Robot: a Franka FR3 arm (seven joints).
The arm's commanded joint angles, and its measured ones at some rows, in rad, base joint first. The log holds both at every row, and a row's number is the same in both.
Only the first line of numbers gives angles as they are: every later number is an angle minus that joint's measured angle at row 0.
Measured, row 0:
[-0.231, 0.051, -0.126, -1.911, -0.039, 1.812, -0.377]
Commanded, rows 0 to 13:
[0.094, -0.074, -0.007, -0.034, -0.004, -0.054, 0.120]
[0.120, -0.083, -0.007, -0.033, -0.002, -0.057, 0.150]
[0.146, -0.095, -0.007, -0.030, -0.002, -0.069, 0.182]
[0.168, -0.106, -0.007, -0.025, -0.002, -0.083, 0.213]
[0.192, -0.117, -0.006, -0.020, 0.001, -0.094, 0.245]
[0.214, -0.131, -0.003, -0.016, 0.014, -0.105, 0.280]
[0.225, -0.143, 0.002, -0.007, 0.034, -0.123, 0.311]
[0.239, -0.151, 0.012, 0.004, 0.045, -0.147, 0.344]
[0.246, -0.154, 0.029, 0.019, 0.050, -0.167, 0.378]
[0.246, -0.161, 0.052, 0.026, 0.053, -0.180, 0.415]
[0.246, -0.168, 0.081, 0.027, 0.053, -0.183, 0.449]
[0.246, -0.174, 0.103, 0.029, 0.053, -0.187, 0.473]
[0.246, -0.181, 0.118, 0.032, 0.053, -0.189, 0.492]
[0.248, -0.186, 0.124, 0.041, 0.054, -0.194, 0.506]
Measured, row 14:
[0.241, -0.165, 0.098, 0.024, 0.039, -0.163, 0.446]
